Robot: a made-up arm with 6 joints.
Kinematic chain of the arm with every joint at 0, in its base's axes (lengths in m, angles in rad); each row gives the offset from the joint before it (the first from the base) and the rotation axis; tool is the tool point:
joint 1: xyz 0 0 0.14 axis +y
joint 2: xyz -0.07 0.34 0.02 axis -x
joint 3: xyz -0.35 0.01 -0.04 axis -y
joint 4: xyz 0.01 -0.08 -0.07 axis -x
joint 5: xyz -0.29 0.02 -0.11 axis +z
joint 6: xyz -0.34 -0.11 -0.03 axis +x
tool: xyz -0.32 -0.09 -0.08
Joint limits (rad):
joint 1: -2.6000..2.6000
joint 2: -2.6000..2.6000
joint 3: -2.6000..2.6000
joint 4: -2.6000..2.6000
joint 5: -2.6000..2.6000
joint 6: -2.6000..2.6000
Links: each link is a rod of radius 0.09 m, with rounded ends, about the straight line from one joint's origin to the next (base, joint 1, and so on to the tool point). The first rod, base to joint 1, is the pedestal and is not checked.
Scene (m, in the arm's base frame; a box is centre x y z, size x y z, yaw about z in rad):
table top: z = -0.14
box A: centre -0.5 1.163 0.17 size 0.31 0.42 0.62 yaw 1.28
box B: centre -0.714 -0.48 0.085 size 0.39 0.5 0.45 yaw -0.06
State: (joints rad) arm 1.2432 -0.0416 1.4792 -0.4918 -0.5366 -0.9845
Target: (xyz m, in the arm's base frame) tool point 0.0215 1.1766 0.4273
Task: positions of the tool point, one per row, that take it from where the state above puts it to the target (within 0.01 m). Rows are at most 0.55 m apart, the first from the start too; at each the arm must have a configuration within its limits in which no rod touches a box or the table.
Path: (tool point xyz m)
1: -1.0216 0.5963 0.6800
2: -0.7613 0.6628 1.1000
3: -0.3180 0.6899 1.3744
4: 0.2165 0.6663 1.4225
5: -0.0290 0.8062 1.3493
6: -0.1937 0.9679 1.1753
7: -0.2421 1.1122 0.9303
8: -0.1632 1.1946 0.6619
9: 0.0215 1.1766 0.4272

